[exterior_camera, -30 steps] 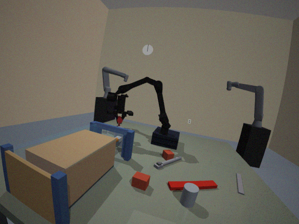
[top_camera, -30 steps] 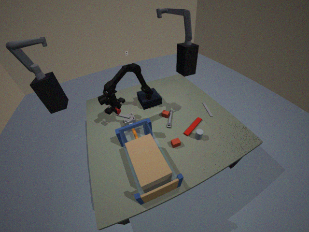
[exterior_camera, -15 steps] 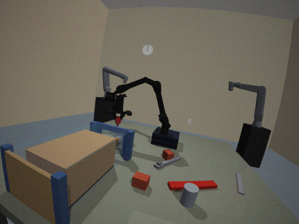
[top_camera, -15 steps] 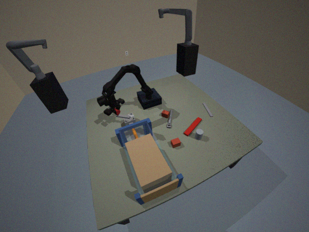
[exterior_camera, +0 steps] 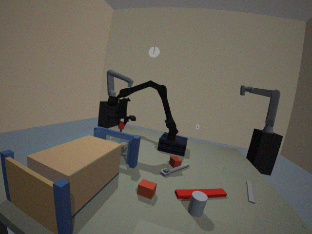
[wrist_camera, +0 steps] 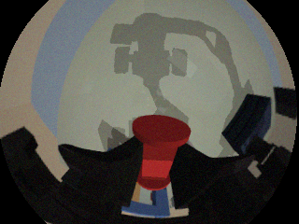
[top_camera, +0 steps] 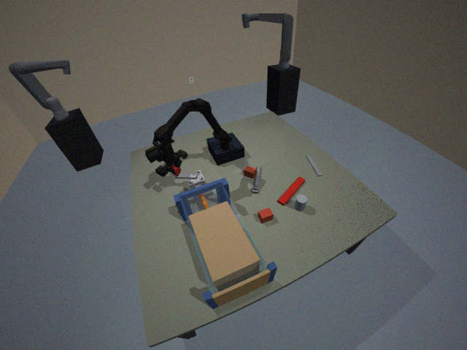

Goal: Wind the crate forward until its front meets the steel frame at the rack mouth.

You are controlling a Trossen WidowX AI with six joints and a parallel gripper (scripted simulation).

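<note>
My gripper tip is now 30 mm to the right of the winch handle, 20 mm short of it and 10 mm above it. The rest, counted from my gripper tip: hand winch: 80 mm to the left, 80 mm below, 30 mm ahead; then red knob: 20 mm above; then red bar: 560 mm to the left, 310 mm ahead, 110 mm below.
</note>
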